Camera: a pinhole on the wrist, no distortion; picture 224 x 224 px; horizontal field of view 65.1 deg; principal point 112.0 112.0 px. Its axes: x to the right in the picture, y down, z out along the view. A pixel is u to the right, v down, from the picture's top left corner.
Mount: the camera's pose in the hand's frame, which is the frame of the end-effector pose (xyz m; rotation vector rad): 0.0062 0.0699 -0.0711 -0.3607 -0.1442 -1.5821
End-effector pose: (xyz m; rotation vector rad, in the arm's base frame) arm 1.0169 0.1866 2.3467 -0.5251 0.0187 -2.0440
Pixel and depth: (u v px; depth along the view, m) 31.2 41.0 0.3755
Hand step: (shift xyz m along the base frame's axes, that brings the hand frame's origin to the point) 0.4270 -0.0590 0.1101
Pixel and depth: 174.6 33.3 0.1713
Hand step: 0.1212 0.0271 0.0758
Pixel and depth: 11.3 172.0 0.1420
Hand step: 0.1364 -0.1533 0.0113
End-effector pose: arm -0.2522 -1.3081 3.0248 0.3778 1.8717 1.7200
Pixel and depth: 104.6 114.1 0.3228
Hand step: 0.0565 0.2417 0.1637
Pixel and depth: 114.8 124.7 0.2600
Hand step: 0.0260 0.1947 0.1270
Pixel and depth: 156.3 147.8 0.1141
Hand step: -0.0244 0.0701 0.0650
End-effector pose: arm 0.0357 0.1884 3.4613 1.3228 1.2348 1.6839
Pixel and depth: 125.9 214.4 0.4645
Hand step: 0.2447 0.3427 0.2866
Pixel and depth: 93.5 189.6 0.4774
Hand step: 0.2578 0.2589 0.3512
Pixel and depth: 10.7 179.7 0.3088
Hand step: 0.1133 0.0803 0.3732
